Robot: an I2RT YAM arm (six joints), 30 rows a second.
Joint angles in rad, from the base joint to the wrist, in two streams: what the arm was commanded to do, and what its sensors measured. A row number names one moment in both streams.
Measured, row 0: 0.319 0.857 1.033 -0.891 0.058 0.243
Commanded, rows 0 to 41: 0.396 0.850 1.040 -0.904 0.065 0.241; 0.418 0.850 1.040 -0.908 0.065 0.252; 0.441 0.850 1.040 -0.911 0.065 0.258; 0.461 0.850 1.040 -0.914 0.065 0.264; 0.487 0.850 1.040 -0.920 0.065 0.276; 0.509 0.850 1.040 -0.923 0.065 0.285; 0.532 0.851 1.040 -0.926 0.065 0.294; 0.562 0.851 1.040 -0.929 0.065 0.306; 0.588 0.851 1.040 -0.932 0.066 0.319; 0.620 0.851 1.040 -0.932 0.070 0.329; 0.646 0.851 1.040 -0.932 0.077 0.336; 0.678 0.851 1.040 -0.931 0.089 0.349; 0.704 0.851 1.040 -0.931 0.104 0.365; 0.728 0.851 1.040 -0.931 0.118 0.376; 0.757 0.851 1.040 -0.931 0.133 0.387; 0.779 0.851 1.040 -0.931 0.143 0.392; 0.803 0.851 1.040 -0.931 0.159 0.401; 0.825 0.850 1.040 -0.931 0.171 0.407; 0.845 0.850 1.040 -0.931 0.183 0.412; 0.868 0.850 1.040 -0.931 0.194 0.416; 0.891 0.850 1.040 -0.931 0.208 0.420; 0.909 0.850 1.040 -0.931 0.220 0.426; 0.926 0.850 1.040 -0.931 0.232 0.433; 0.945 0.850 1.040 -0.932 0.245 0.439; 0.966 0.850 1.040 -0.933 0.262 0.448; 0.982 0.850 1.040 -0.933 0.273 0.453; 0.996 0.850 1.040 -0.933 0.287 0.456; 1.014 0.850 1.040 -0.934 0.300 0.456; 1.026 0.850 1.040 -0.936 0.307 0.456; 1.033 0.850 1.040 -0.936 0.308 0.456; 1.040 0.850 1.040 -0.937 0.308 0.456; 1.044 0.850 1.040 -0.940 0.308 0.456; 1.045 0.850 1.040 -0.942 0.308 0.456; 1.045 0.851 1.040 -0.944 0.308 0.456; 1.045 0.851 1.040 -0.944 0.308 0.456; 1.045 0.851 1.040 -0.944 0.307 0.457; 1.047 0.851 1.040 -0.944 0.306 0.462; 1.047 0.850 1.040 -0.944 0.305 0.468; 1.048 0.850 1.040 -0.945 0.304 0.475; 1.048 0.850 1.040 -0.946 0.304 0.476; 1.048 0.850 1.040 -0.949 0.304 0.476; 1.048 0.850 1.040 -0.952 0.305 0.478
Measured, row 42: 1.042 0.857 1.033 -0.948 0.286 0.456
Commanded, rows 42 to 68: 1.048 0.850 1.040 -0.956 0.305 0.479; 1.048 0.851 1.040 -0.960 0.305 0.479; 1.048 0.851 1.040 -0.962 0.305 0.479; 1.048 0.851 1.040 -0.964 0.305 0.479; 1.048 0.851 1.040 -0.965 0.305 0.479; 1.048 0.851 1.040 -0.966 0.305 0.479; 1.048 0.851 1.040 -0.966 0.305 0.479; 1.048 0.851 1.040 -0.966 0.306 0.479; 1.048 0.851 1.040 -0.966 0.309 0.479; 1.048 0.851 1.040 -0.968 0.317 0.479; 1.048 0.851 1.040 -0.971 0.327 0.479; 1.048 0.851 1.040 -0.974 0.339 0.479; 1.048 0.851 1.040 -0.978 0.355 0.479; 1.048 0.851 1.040 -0.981 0.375 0.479; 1.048 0.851 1.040 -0.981 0.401 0.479; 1.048 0.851 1.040 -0.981 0.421 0.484; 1.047 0.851 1.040 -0.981 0.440 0.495; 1.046 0.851 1.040 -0.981 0.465 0.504; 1.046 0.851 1.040 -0.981 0.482 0.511; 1.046 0.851 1.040 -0.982 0.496 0.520; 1.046 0.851 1.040 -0.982 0.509 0.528; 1.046 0.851 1.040 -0.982 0.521 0.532; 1.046 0.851 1.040 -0.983 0.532 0.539; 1.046 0.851 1.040 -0.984 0.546 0.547; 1.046 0.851 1.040 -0.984 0.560 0.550; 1.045 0.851 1.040 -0.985 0.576 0.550; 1.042 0.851 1.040 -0.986 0.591 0.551
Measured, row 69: 1.043 0.857 1.033 -0.983 0.496 0.519
